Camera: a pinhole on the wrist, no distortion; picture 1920 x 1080 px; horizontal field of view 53.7 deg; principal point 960.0 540.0 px. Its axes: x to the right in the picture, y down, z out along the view. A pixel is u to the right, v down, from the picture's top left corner.
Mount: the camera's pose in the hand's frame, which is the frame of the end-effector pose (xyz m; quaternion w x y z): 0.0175 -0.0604 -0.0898 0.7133 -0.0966 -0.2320 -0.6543
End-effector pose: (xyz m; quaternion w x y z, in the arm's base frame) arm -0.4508 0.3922 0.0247 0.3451 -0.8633 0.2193 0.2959
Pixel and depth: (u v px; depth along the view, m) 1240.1 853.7 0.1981
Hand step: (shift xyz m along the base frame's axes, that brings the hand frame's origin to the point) -0.0323 0.0689 -0.0690
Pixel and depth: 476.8 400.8 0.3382
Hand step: -0.2105 0.0234 -0.1184
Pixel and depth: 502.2 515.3 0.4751
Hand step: -0.3092 0.0462 -0.2167
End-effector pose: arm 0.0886 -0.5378 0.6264 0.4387 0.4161 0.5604 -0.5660
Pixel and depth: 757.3 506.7 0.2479
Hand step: 0.0820 -0.1118 0.0205
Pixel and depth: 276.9 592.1 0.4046
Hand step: 0.2600 -0.1937 -0.0045
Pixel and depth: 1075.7 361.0 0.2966
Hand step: 0.0714 -0.1701 0.0580
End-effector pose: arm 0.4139 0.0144 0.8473 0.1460 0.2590 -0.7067 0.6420
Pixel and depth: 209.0 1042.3 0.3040
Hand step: -0.1132 -0.1292 -0.1605
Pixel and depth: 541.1 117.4 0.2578
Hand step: 0.0360 -0.0775 -0.1442
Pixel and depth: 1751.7 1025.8 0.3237
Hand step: 0.0183 -0.2718 0.0070
